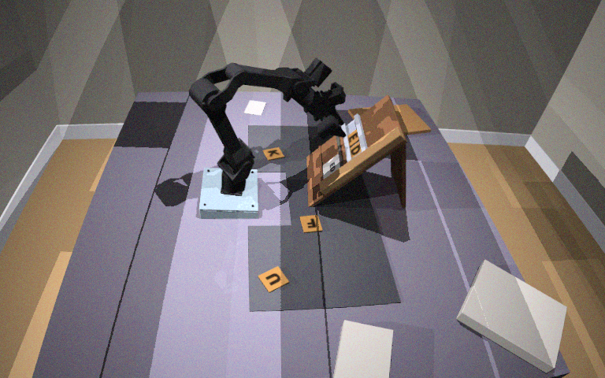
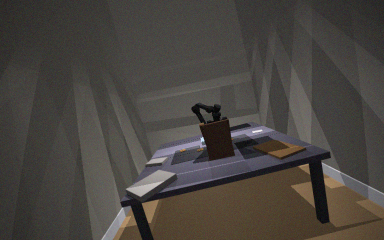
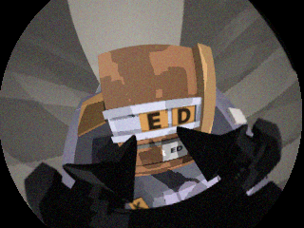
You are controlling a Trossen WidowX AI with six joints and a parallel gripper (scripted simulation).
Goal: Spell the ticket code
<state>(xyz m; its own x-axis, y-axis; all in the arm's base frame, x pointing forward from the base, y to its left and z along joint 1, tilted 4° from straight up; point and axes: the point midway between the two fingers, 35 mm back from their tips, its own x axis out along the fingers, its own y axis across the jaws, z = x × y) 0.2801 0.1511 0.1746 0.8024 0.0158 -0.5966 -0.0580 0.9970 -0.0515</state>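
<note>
The white ticket lies 100 mm below my gripper tip, 60 mm to the right of it and 20 mm behind it. Round my gripper tip: white card: 370 mm to the left, 320 mm behind, 190 mm below; flat wooden slab: 380 mm to the left, 240 mm ahead, 180 mm below; dark grey mat: 190 mm below, 120 mm to the right, 110 mm behind.
</note>
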